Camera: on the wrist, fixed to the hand. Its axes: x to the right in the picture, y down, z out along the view.
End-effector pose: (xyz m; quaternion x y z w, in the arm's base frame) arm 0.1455 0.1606 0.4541 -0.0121 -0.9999 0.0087 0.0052
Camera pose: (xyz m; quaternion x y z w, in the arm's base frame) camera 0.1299 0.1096 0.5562 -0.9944 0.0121 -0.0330 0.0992
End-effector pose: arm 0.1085 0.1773 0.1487 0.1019 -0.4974 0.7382 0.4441
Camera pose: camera 0.1691 0.2750 0.1431 0.5905 0.0805 -0.4340 0.6756
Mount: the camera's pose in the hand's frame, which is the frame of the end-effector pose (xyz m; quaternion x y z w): 0.0154 -0.0531 -0.1010 -0.0369 0.1083 0.9934 0.0002
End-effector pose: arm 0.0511 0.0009 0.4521 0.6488 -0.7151 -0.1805 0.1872
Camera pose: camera 0.1461 -0.0209 0.5133 -0.6977 -0.6178 0.2298 0.2808
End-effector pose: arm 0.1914 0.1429 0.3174 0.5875 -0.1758 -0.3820 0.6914
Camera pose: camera 0.2542 0.1991 0.2389 -0.1587 -0.4947 0.7439 0.4203
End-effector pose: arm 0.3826 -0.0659 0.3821 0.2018 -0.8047 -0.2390 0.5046
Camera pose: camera 0.4725 -0.1356 0.3999 -0.7921 -0.1372 0.4934 0.3321
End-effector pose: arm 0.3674 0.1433 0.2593 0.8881 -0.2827 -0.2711 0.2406
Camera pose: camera 0.4602 0.1997 0.2976 -0.2602 -0.8463 0.3247 0.3328
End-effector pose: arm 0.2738 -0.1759 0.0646 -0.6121 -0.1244 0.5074 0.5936
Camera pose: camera 0.3824 -0.2109 0.0804 0.2006 -0.6536 -0.5189 0.5131
